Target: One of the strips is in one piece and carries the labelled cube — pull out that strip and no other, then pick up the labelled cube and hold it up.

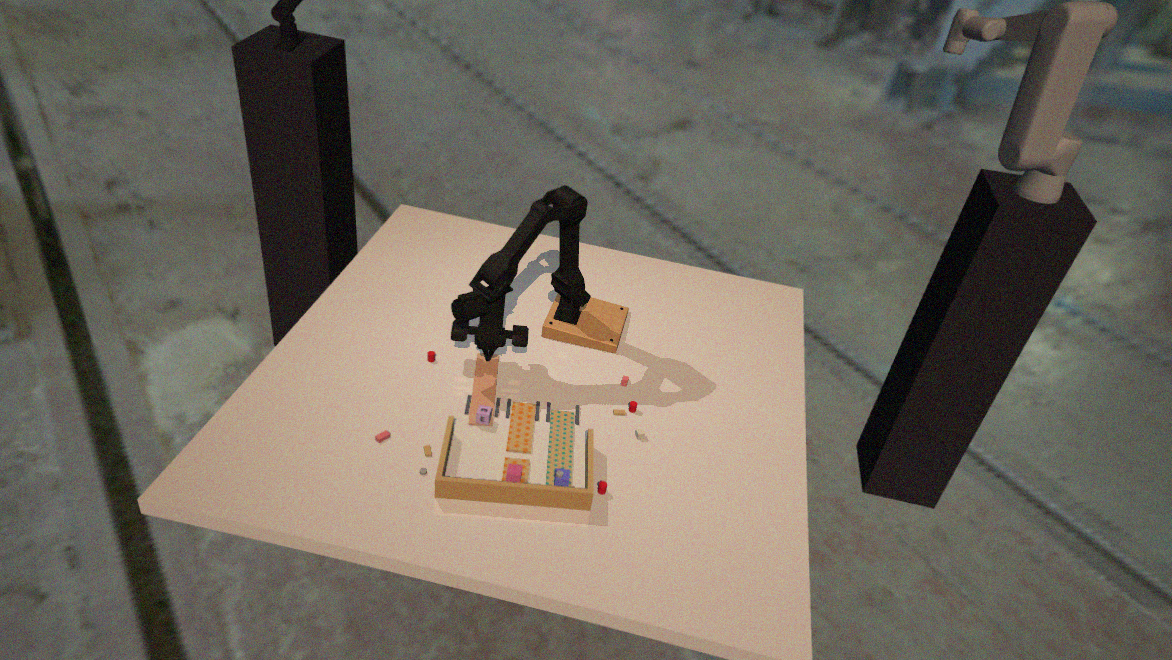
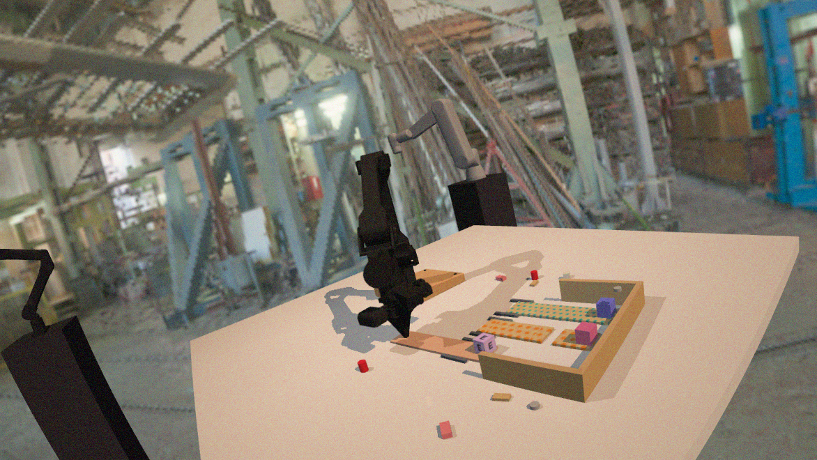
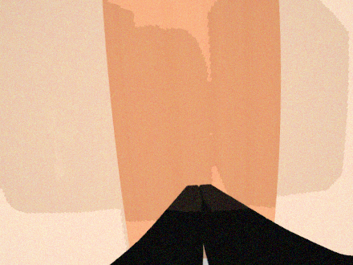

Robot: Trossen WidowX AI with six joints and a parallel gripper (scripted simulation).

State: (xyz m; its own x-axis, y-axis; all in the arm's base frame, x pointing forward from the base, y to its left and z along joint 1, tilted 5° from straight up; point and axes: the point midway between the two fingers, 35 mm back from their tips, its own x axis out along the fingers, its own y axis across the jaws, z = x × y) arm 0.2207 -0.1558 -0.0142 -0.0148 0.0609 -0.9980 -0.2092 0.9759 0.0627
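Right now my gripper tip is 10 cm short of the peach strip and 2 cm to the right of it. Round my gripper tip: labelled cube (21 cm ahead, 5 cm to the left, 2 cm above).
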